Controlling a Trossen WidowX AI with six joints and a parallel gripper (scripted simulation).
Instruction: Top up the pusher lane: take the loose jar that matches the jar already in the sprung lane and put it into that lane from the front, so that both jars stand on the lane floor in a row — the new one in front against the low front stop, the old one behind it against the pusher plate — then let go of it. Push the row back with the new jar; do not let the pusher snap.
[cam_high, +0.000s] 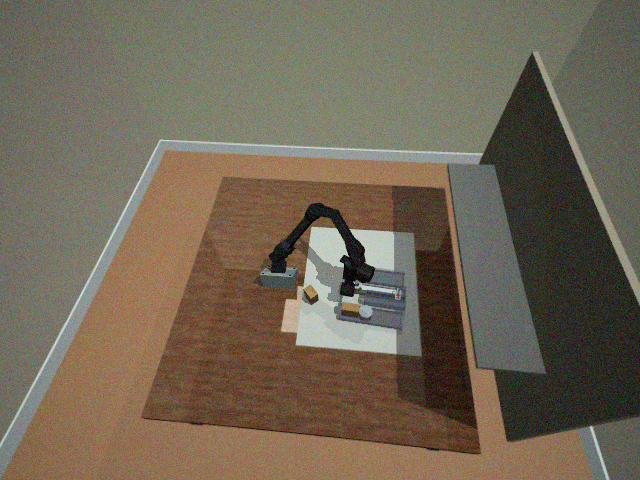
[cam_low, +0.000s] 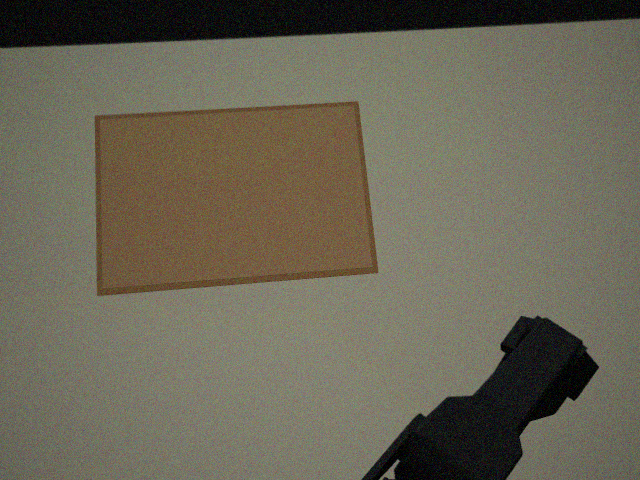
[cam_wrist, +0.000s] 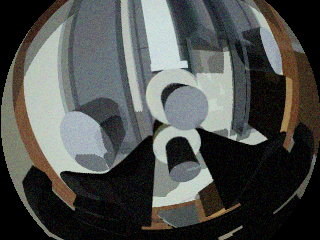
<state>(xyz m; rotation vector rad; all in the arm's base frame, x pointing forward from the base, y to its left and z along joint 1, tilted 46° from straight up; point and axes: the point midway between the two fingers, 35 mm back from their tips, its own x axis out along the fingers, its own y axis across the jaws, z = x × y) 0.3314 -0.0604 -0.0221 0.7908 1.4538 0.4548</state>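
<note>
My gripper tip is 13 cm to the left of the orange box and 1 cm below it.
</note>
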